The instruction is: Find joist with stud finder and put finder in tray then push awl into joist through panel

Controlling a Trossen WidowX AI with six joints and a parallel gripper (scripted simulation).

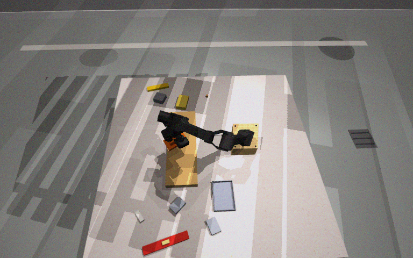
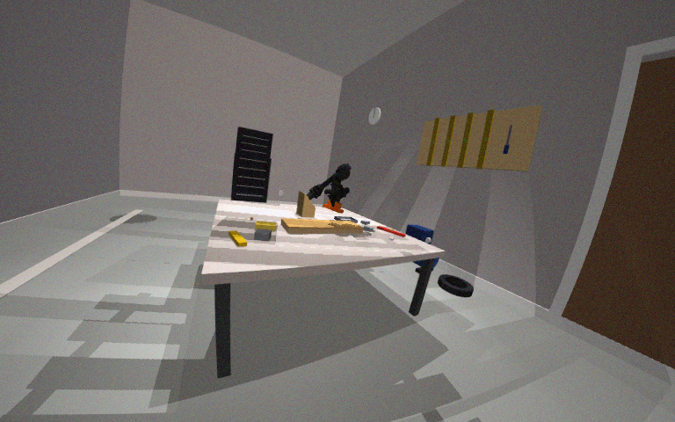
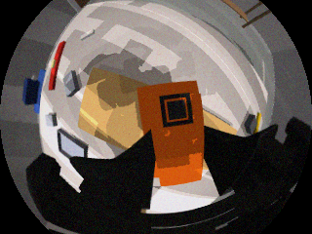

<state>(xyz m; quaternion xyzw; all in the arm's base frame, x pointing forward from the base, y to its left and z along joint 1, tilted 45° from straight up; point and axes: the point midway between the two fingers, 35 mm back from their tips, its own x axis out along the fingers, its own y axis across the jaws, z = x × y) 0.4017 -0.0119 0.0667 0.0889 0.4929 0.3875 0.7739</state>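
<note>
Right now the green square is 2 cm ahead of my gripper tip, 2 cm to the left of it and 3 cm above it. Round my gripper tip: grey tray (27 cm behind, 28 cm to the left, 15 cm below); then stud finder (1 cm ahead, 1 cm to the left, 2 cm above); then awl (23 cm behind, 13 cm to the right, 15 cm below).
</note>
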